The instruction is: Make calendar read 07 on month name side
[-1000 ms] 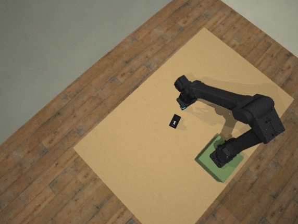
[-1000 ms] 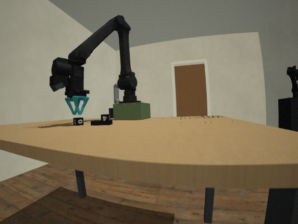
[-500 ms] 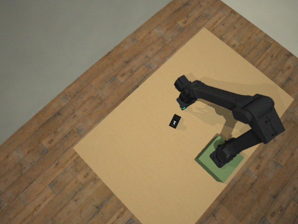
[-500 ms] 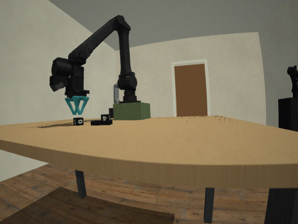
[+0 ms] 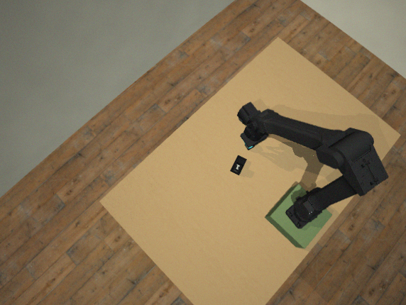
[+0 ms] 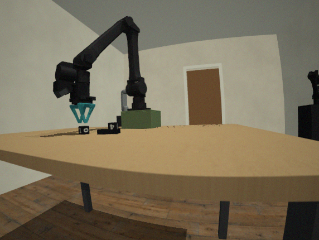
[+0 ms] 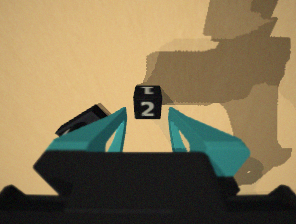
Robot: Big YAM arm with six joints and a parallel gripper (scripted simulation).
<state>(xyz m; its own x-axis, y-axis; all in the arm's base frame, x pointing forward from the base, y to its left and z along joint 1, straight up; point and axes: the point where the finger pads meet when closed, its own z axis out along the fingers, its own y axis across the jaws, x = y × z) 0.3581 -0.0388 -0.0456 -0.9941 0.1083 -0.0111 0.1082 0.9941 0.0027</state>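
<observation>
The digit cube is 4 cm below my hand. The rest, counted from my hand: black calendar tray 5 cm behind, 10 cm to the left, 4 cm below.
</observation>
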